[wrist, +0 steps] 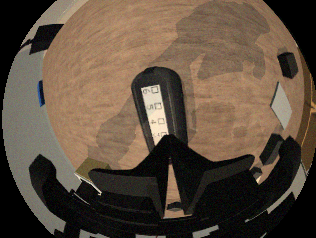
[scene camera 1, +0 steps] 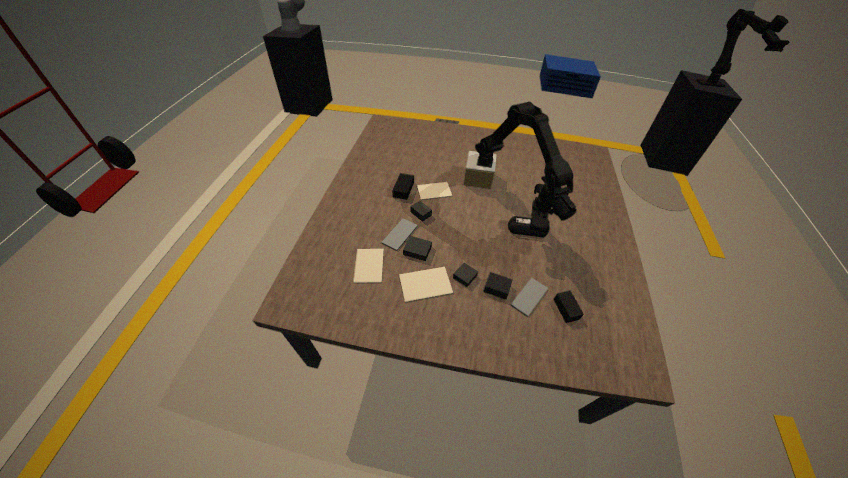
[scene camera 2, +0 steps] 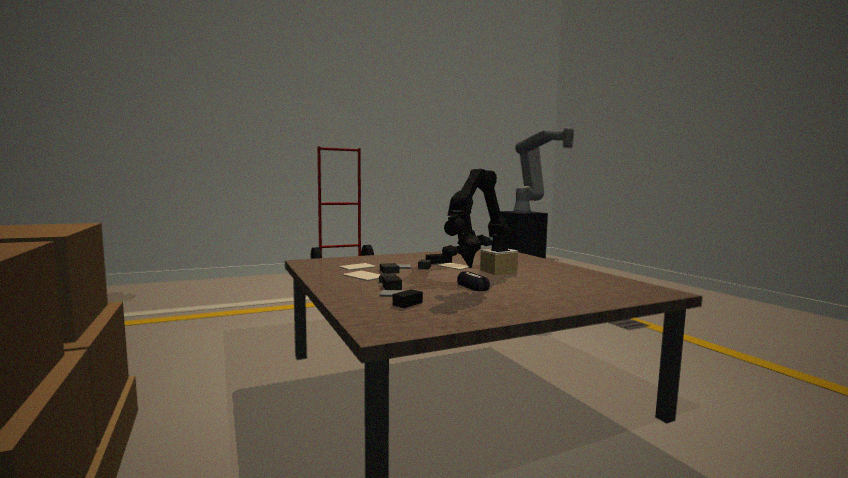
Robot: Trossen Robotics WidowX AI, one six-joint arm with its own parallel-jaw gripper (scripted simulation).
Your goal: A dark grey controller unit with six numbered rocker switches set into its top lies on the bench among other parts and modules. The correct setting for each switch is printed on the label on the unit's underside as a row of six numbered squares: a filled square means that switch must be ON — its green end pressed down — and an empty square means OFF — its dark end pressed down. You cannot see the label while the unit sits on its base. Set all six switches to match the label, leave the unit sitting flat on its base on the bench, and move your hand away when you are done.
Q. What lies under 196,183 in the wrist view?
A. The gripper.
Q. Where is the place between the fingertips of the gripper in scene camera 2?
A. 470,267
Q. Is the gripper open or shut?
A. Shut.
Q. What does the gripper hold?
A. Nothing.
